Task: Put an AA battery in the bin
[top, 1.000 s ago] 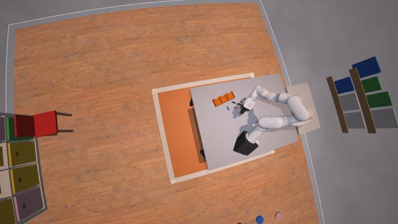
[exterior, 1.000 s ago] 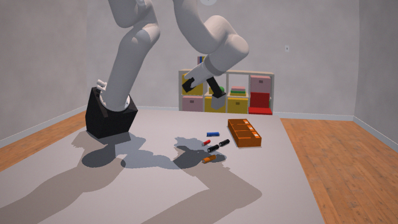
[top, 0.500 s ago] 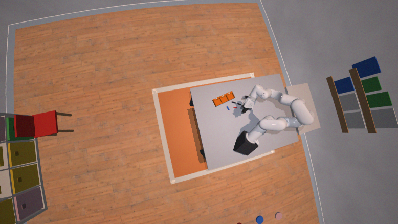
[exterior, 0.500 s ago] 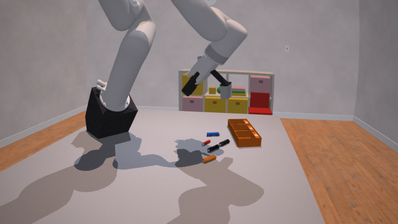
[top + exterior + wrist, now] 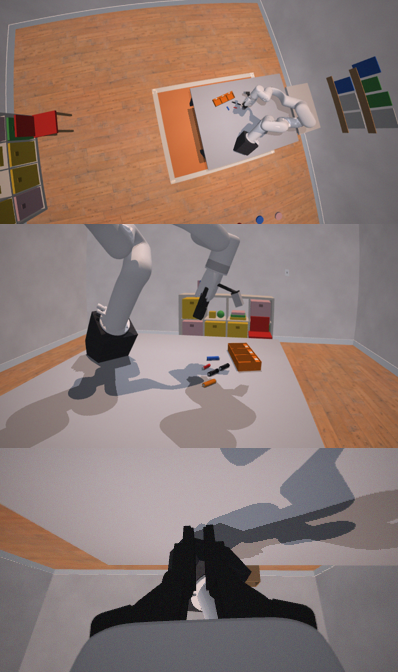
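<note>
Right now my hand is 18 cm short of the orange bin tray, 18 cm above it and 8 cm to the right of it. Round my hand: blue AA battery 19 cm below, 9 cm to the left, 6 cm ahead; black battery 19 cm below, 9 cm ahead, 1 cm to the right; small red battery 19 cm below, 2 cm ahead, 1 cm to the left.
</note>
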